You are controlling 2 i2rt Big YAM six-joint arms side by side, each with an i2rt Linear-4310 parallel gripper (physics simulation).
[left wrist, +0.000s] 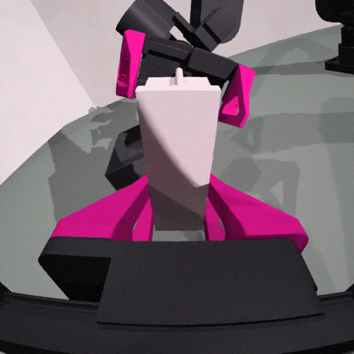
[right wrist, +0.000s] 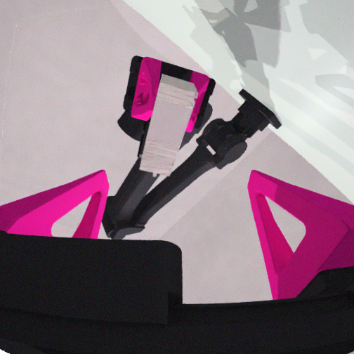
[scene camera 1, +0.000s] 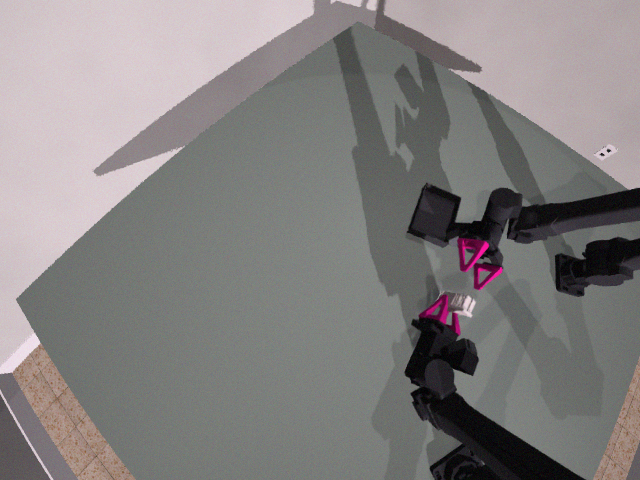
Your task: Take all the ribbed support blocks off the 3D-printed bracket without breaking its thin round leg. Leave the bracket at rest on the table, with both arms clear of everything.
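Note:
The pale bracket (scene camera 1: 461,304) (left wrist: 175,135) (right wrist: 167,122) is held up off the table by my left gripper (scene camera 1: 448,306) (left wrist: 178,178), which is shut on its lower end in the left wrist view. A short thin round rod (left wrist: 179,76) sticks up past the bracket's far end. In the right wrist view, ribbed support material (right wrist: 161,154) shows at the bracket's near end, and more ribbed layers (right wrist: 177,92) lie toward the other end. My right gripper (scene camera 1: 473,279) is wide open and empty, with its tips a short gap from the bracket, beyond it in the left wrist view.
A dark rectangular housing (scene camera 1: 434,212) (left wrist: 125,157) sits at the right arm's wrist. The right arm (scene camera 1: 584,209) reaches in from the right, the left arm (scene camera 1: 480,428) from the bottom right. Both are over the grey-green table (scene camera 1: 232,258). A pale wall stands behind its far edges.

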